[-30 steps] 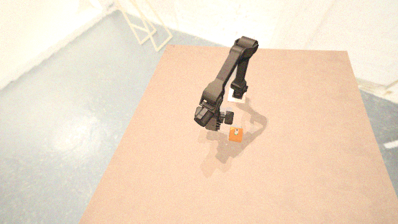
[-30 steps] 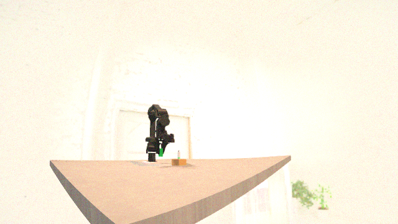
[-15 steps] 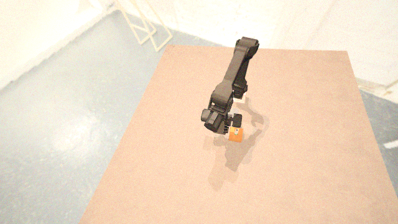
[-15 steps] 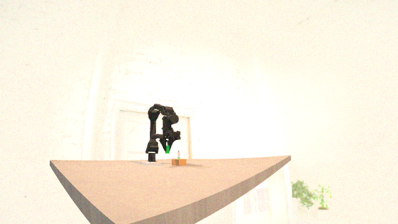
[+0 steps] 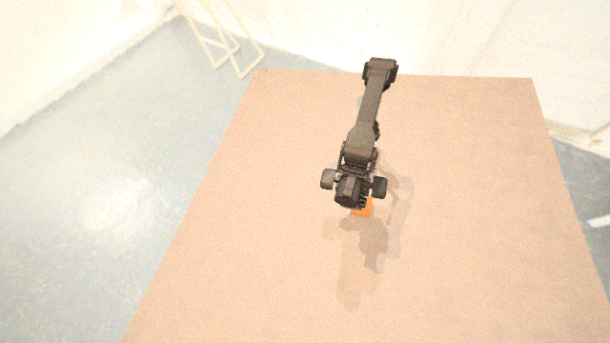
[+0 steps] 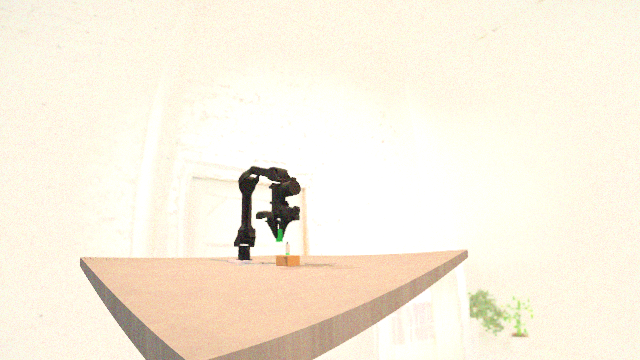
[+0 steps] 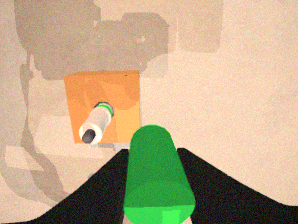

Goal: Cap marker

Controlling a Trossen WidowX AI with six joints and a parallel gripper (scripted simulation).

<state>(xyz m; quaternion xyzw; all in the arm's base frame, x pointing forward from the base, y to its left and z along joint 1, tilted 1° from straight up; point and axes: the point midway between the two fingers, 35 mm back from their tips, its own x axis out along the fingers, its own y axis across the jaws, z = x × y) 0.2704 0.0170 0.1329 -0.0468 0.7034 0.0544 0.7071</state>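
The holder block is 90 mm below my gripper tip and 40 mm to the left of it. Also, from my gripper tip: green cap (10 mm above).
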